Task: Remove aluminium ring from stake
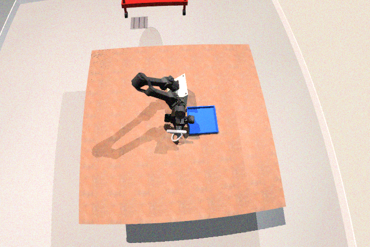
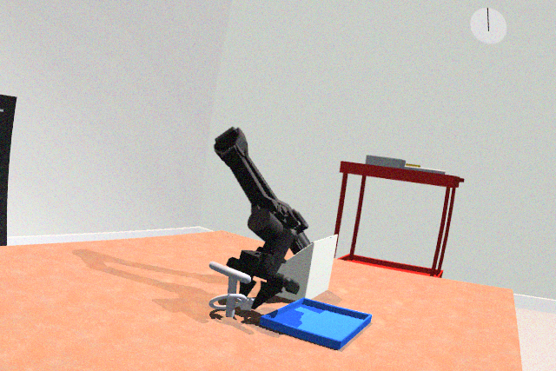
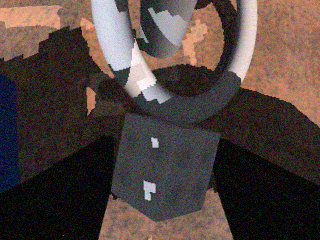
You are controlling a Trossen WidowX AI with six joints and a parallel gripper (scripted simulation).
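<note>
My gripper tip is 40 mm short of the ring, 20 mm to the left of it and 20 mm below it. From my gripper tip the other things lie so: blue tray (50 mm behind, 160 mm to the left, 10 mm below).
</note>
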